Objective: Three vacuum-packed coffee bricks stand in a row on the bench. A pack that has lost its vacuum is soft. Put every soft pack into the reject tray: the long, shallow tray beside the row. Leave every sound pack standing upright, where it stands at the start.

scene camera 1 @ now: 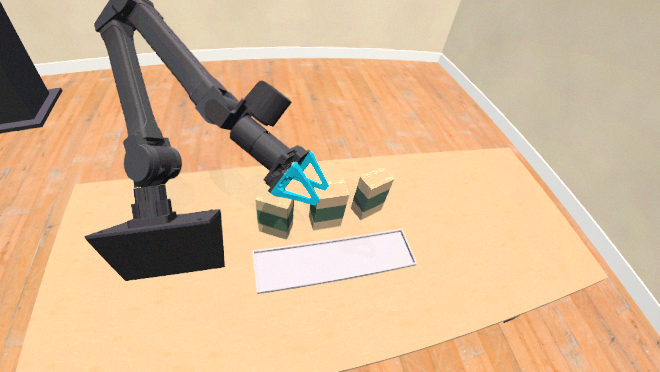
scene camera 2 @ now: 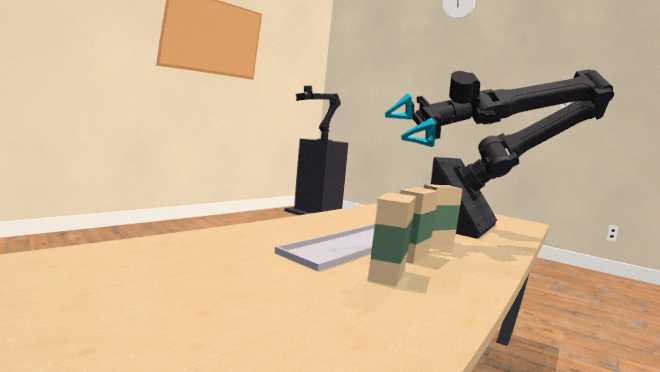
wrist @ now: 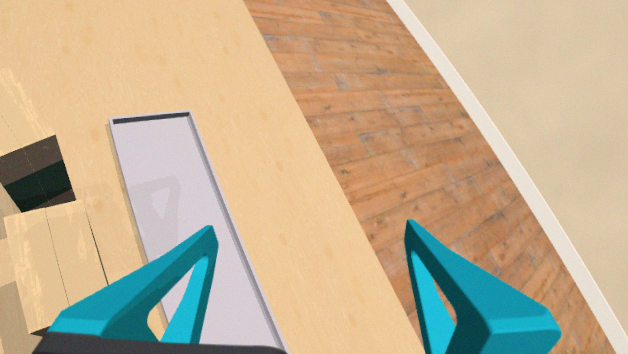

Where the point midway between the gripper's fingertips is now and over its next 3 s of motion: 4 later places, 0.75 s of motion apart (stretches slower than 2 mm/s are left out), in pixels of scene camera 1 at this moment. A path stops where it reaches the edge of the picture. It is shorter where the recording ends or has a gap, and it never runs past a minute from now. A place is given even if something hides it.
The gripper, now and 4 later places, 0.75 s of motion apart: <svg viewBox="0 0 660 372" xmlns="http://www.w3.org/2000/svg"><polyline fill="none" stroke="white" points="322,195 323,193 338,162 336,182 328,188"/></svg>
